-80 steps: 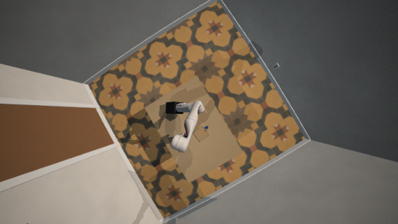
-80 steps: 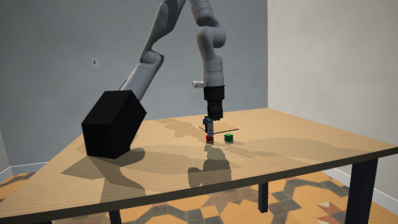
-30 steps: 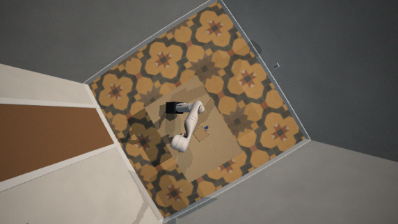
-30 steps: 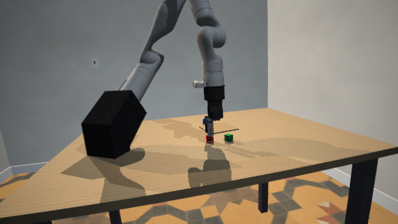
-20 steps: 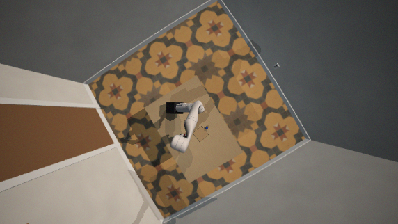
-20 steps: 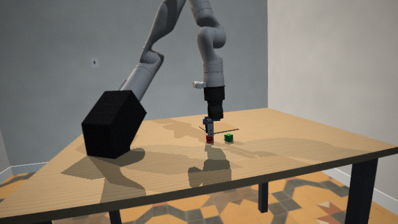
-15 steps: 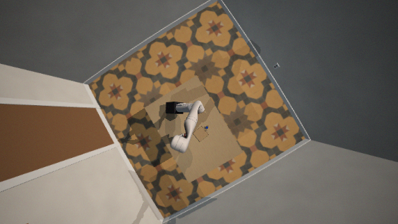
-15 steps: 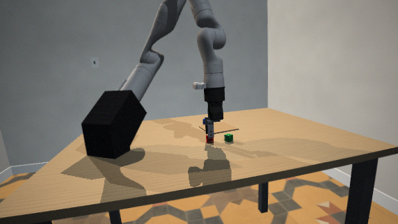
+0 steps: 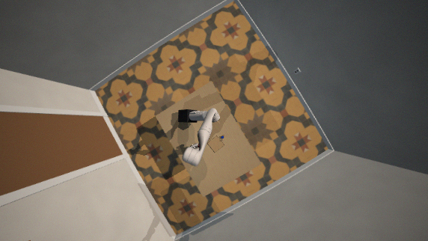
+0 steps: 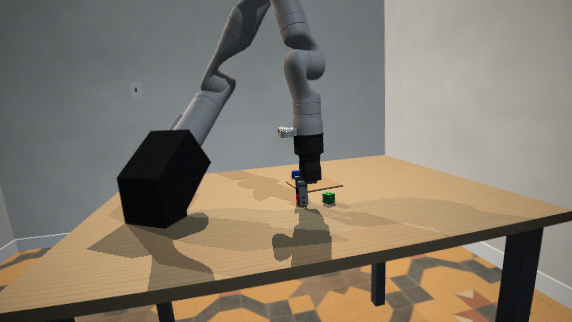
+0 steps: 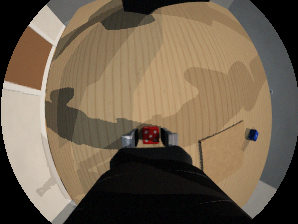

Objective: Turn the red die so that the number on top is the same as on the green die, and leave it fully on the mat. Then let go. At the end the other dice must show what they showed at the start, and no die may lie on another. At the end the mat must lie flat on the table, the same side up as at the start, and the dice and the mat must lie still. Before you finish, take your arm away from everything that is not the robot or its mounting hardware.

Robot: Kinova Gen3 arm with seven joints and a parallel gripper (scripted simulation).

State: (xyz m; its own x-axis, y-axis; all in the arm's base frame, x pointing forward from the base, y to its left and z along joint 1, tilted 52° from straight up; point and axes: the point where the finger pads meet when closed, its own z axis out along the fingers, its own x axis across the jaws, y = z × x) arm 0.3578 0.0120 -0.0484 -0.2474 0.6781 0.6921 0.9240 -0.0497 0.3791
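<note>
The red die lies 10 mm below my hand. From my hand the other things lie so: tan mat 30 mm ahead, 190 mm to the left, 20 mm below; blue die 40 mm behind, 280 mm to the left, 10 mm below; green die 70 mm ahead, 10 mm to the left, 10 mm below.
</note>
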